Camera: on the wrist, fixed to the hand. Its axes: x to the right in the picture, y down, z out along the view.
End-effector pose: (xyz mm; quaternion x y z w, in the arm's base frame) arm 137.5 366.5 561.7 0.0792 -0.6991 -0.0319 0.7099
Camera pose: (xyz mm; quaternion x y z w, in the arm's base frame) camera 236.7 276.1 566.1 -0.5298 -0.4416 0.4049 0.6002
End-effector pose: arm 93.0 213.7 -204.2 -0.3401 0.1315 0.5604 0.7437
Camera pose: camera 204.7 155.0 -250.1 -0.2997 0.3509 0.8859 0.0477
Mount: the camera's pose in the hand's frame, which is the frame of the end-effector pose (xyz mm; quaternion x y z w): 20.5 -94.9 -92.8 -0.1265 0.1213 0.7120 0.6800
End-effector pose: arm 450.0 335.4 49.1 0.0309 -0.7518 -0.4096 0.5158
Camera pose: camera 479.1 208.7 15.3 -0.5298 -0.4188 -0.0026 0.7375
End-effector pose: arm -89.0 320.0 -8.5 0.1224 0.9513 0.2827 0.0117
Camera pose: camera -138.8 198.4 19.1 -0.7248 -0.5254 -0.3357 0.2932
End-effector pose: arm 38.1 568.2 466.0 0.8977 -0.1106 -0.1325 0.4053
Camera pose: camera 96.4 688.1 450.2 0.4965 -0.6485 0.2934 0.4969
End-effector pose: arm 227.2 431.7 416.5 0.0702 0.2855 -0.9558 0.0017
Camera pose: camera 215.2 562.6 388.7 0.3667 0.2653 -0.6041 0.6559
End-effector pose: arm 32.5 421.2 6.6 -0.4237 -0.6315 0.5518 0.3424
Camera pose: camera 92.8 474.6 114.1 0.8480 0.1560 -0.4877 0.1370
